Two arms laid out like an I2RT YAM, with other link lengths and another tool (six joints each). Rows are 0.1 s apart.
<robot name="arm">
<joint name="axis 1" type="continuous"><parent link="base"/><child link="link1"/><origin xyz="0 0 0.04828" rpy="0 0 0"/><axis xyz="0 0 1"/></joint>
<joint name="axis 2" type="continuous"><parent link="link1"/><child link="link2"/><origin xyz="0.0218 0.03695 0.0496" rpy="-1.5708 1.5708 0"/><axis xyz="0 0 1"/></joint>
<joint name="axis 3" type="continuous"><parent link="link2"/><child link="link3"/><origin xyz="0 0.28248 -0.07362" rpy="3.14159 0 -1.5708"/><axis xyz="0 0 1"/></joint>
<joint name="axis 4" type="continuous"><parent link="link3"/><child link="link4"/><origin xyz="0.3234 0.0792 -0.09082" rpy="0 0 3.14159"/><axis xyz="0 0 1"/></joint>
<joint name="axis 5" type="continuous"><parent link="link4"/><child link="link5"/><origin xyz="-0.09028 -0.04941 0.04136" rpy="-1.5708 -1.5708 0"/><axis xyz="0 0 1"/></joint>
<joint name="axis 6" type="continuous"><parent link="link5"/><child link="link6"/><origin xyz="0 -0.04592 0.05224" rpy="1.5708 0 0"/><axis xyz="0 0 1"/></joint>
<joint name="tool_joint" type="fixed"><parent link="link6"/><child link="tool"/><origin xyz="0.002 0.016 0.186" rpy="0 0.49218 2.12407"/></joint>
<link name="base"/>
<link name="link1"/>
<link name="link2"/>
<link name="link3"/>
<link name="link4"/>
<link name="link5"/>
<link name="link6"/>
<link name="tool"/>
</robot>
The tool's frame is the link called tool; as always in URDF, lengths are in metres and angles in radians. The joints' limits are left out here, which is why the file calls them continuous.
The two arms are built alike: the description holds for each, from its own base.
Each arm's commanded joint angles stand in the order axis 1, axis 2, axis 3, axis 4, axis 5, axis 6.
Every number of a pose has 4 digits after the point. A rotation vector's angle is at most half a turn.
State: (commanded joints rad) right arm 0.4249 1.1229 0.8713 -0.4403 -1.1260 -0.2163; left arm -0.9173 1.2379 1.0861 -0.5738 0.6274 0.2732
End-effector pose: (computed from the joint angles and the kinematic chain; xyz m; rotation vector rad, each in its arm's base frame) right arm 0.2474 0.3532 0.2104 1.2130 -2.3663 -1.5412; left arm 0.1819 -0.4372 0.1948 2.1634 1.4656 -0.2942
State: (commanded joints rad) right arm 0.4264 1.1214 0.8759 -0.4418 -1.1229 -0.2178; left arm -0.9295 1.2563 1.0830 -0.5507 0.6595 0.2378
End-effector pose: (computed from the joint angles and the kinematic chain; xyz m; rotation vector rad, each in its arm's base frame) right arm 0.2477 0.3536 0.2125 1.2194 -2.3706 -1.5400; left arm 0.1727 -0.4450 0.1927 2.1759 1.4677 -0.3586
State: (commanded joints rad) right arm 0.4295 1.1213 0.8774 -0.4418 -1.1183 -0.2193; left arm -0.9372 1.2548 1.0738 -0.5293 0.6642 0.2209
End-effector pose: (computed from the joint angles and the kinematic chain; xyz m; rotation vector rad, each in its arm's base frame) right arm 0.2477 0.3543 0.2127 1.2234 -2.3741 -1.5364; left arm 0.1694 -0.4484 0.1932 2.1707 1.4646 -0.3761
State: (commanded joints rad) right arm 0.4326 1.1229 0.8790 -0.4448 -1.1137 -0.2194; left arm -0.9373 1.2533 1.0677 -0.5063 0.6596 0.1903
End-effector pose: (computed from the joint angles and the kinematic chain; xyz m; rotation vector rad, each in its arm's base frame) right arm 0.2475 0.3549 0.2118 1.2207 -2.3755 -1.5315; left arm 0.1718 -0.4510 0.1949 2.1497 1.4867 -0.3897
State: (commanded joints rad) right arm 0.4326 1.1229 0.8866 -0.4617 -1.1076 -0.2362; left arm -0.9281 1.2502 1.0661 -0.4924 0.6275 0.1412
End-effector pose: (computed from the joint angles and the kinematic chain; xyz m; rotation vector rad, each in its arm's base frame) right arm 0.2477 0.3542 0.2122 1.2293 -2.3841 -1.5205; left arm 0.1833 -0.4503 0.1957 2.1062 1.5579 -0.3840
